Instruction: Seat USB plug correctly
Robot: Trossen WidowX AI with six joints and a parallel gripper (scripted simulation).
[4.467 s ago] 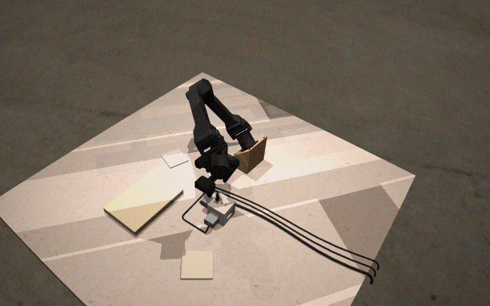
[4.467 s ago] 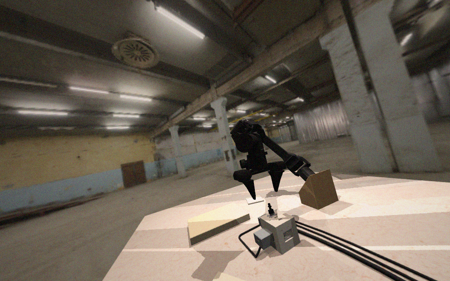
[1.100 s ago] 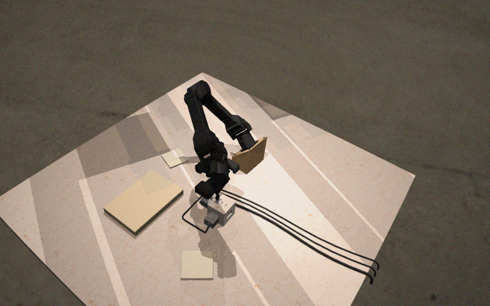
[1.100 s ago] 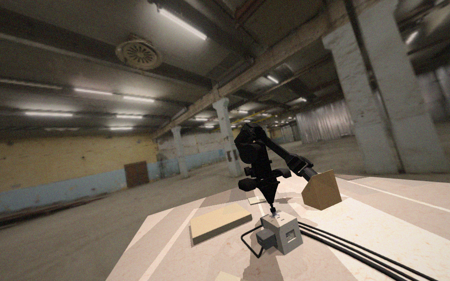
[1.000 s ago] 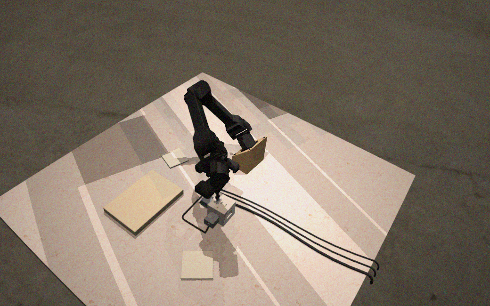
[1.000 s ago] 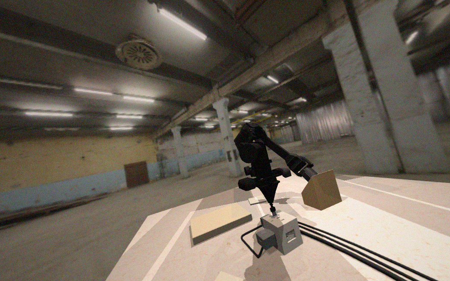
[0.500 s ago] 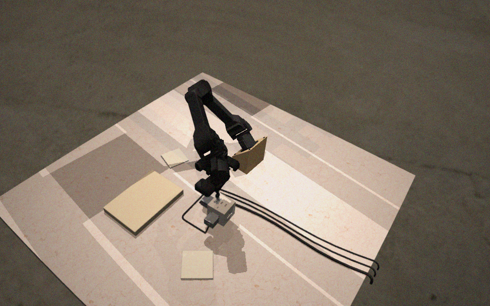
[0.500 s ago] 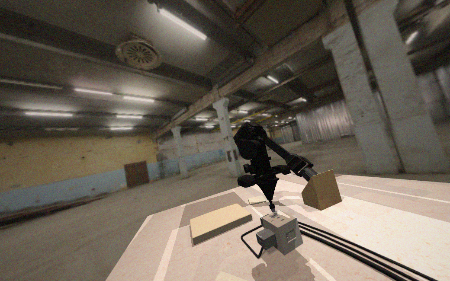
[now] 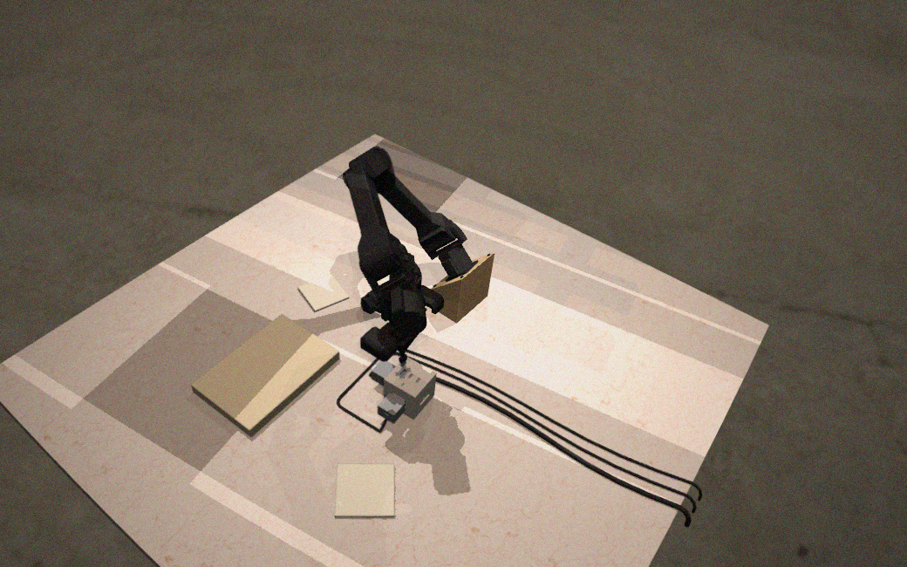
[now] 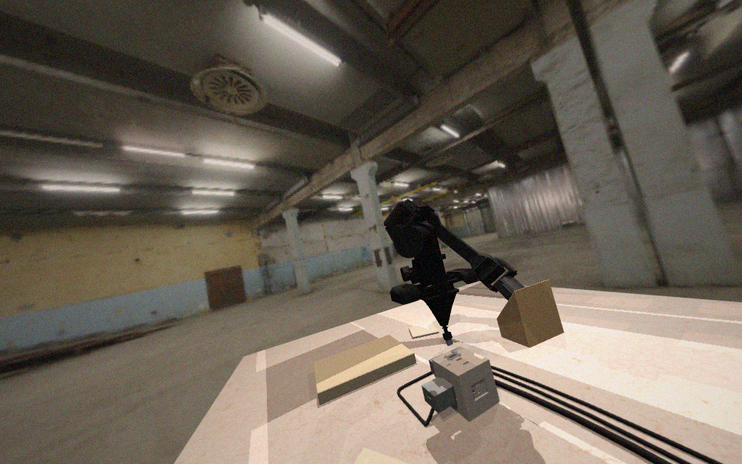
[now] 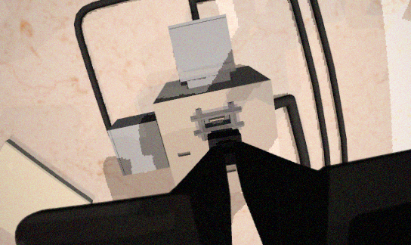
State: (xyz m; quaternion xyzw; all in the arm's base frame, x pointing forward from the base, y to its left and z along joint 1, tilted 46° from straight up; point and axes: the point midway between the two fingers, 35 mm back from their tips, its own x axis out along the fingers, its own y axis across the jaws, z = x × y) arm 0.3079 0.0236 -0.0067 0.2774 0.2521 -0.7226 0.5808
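My gripper tip is now 20 mm above the black usb plug. The rest, counted from my gripper tip: usb socket (70 mm below, 10 mm to the left); then tan board (260 mm to the right, 120 mm below, 110 mm ahead).
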